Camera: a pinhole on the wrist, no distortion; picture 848 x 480 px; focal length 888.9 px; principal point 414.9 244.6 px. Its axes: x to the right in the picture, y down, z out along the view. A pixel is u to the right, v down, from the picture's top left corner.
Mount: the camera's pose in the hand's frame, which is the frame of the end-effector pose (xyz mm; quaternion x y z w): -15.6 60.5 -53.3 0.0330 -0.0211 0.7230 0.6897
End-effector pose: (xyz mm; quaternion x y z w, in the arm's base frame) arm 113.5 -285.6 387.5 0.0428 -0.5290 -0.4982 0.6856
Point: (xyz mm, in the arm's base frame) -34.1 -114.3 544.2
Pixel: 547.4 237.7
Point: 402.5 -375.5 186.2
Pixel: behind the camera
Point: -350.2 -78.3 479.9
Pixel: 170.9 346.1
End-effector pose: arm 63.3 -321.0 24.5 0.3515 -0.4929 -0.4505 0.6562
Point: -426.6 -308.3 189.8
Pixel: 441.9 251.7
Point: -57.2 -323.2 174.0
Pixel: 664.8 16.7
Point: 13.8 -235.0 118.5
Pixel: outside the picture
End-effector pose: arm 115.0 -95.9 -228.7 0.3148 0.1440 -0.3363 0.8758
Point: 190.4 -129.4 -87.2
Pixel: 652.7 143.7
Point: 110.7 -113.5 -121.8
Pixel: 340.1 436.8
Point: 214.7 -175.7 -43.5
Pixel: 640.6 97.4
